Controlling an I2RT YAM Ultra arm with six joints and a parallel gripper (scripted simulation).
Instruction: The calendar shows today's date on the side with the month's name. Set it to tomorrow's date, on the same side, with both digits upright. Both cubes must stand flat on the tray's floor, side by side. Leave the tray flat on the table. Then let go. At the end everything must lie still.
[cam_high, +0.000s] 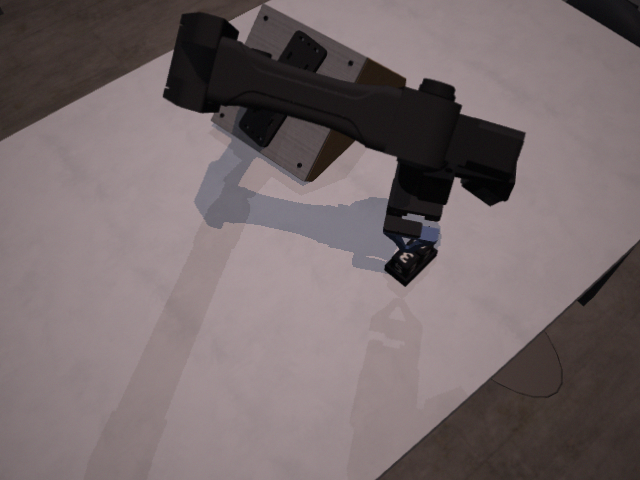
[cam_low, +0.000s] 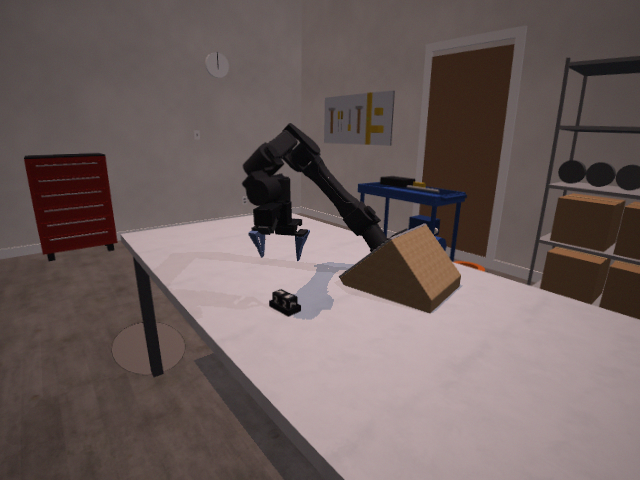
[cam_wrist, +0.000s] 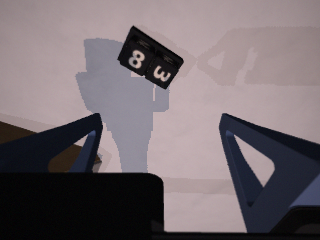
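Right now my hand is 120 mm above the black cube. Also, from my hand: black tray (130 mm below, 20 mm to the left).
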